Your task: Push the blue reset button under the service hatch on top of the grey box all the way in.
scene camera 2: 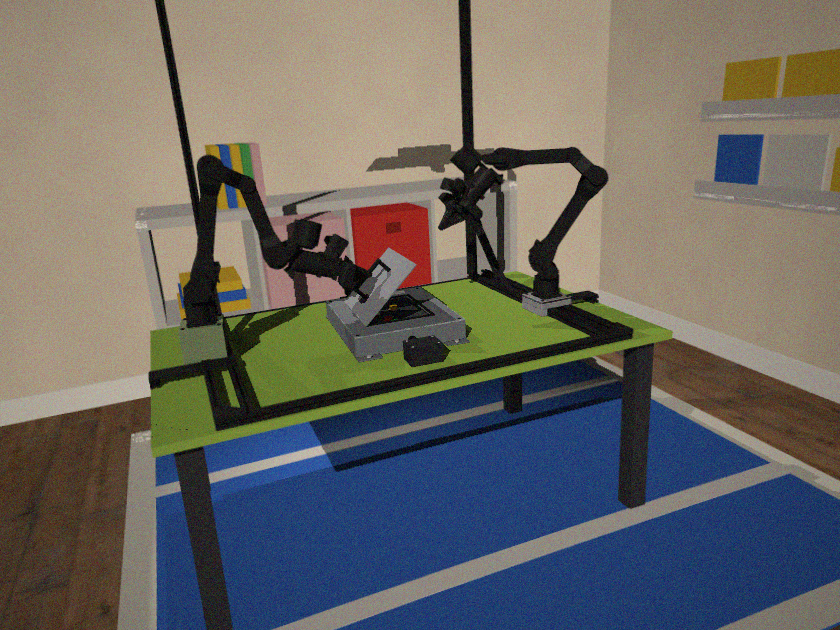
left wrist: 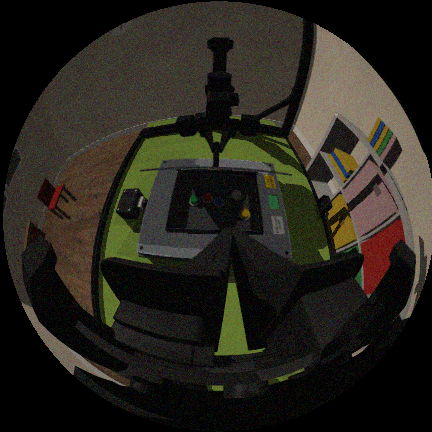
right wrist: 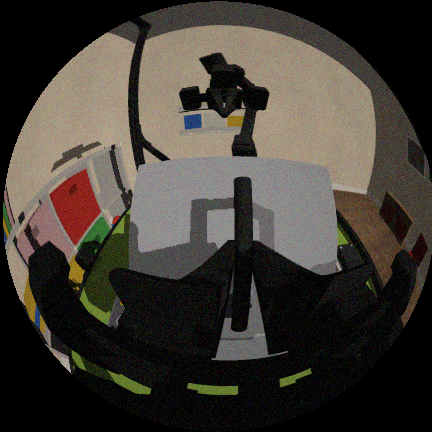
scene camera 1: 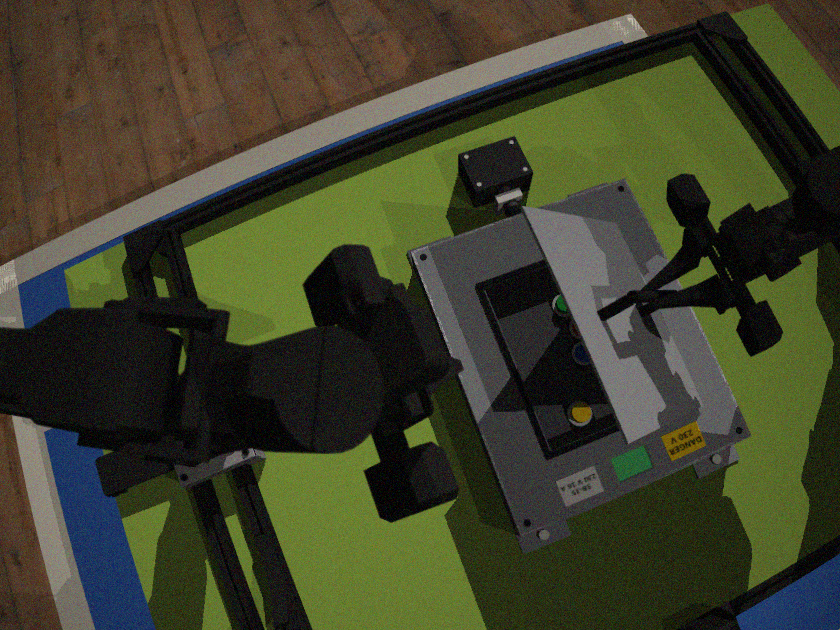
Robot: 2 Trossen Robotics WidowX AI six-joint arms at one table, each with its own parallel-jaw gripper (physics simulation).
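The grey box (scene camera 1: 451,271) (scene camera 2: 407,337) (left wrist: 160,220) holds a dark recess with the blue button (scene camera 1: 582,353) (left wrist: 219,202) inside, in shade; how deep it sits cannot be told. The service hatch (scene camera 1: 569,250) (scene camera 2: 400,267) (right wrist: 165,190) stands tilted over part of the recess and shows edge-on in the left wrist view. My right gripper (scene camera 1: 634,296) (right wrist: 241,245) is shut on the hatch's dark bar handle (scene camera 1: 614,308) (right wrist: 242,215). My left gripper (scene camera 2: 444,223) (left wrist: 230,233) (right wrist: 223,115) is shut and empty, raised above and beside the box, apart from it.
Green (scene camera 1: 561,305) (left wrist: 194,200), red (left wrist: 207,198), yellow (scene camera 1: 580,412) (left wrist: 245,213) and pale grey (left wrist: 236,194) buttons share the recess. A black connector box (scene camera 1: 495,166) (scene camera 2: 424,350) (left wrist: 131,203) stands beside the grey box. Black rails (scene camera 1: 434,125) border the table.
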